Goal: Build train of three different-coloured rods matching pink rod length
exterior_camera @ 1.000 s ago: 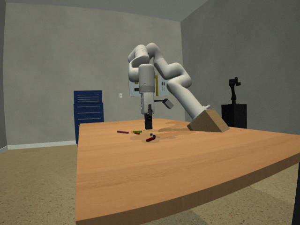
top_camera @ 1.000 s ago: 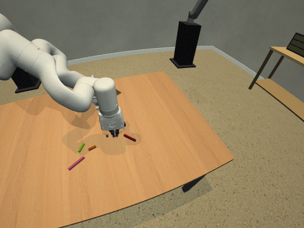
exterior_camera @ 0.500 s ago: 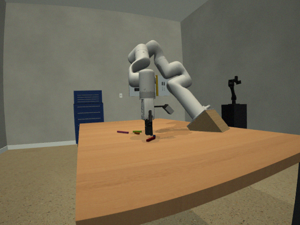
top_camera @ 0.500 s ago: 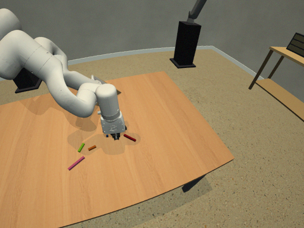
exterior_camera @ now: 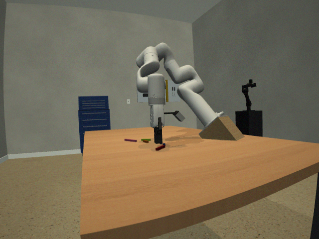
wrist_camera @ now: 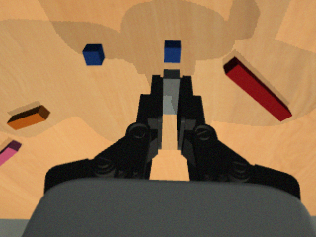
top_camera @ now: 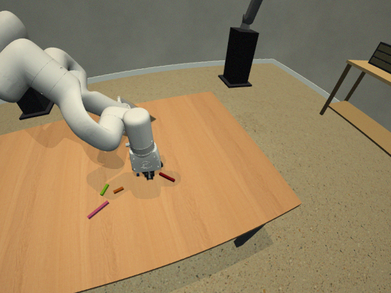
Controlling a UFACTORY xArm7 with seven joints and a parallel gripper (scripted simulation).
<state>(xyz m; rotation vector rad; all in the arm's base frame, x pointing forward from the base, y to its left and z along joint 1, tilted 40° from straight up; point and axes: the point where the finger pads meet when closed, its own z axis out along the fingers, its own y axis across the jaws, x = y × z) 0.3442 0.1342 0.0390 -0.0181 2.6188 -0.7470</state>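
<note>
The grey rod is 2 cm below my hand. Also, from my hand: orange rod 13 cm to the right, 3 cm below, 3 cm ahead; lime rod 19 cm to the right, 3 cm below, 1 cm ahead; red rod 6 cm to the left, 3 cm below, 1 cm ahead.
</note>
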